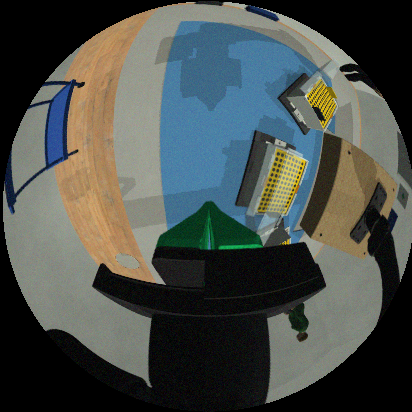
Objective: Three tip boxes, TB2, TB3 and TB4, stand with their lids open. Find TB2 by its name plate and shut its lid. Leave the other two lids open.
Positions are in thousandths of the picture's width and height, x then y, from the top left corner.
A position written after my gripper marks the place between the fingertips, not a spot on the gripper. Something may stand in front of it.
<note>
I see my gripper (506, 501) and a clear lid (678, 402).
</note>
